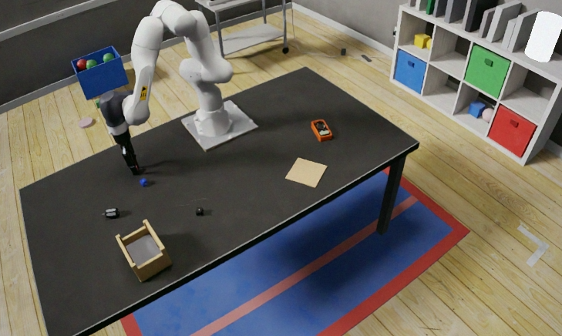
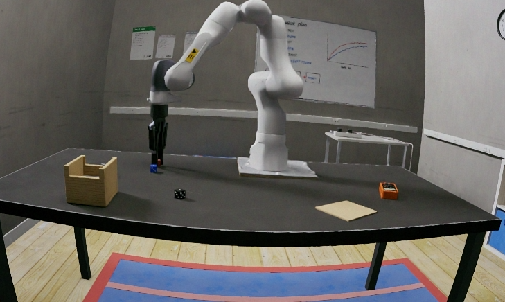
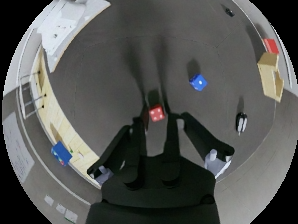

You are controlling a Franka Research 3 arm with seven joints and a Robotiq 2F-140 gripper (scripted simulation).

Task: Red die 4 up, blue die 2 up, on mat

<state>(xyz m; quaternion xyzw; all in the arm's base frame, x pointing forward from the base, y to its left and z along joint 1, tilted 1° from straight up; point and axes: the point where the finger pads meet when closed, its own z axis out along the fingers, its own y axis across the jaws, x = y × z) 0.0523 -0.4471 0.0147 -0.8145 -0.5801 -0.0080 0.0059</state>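
My gripper is now 2 cm above the red die. The rest, counted from my hand: dark object (20 cm ahead, 18 cm to the right, 2 cm below); then black die (41 cm ahead, 16 cm to the left, 2 cm below); then blue die (11 cm ahead, 2 cm below, 1 cm to the left).
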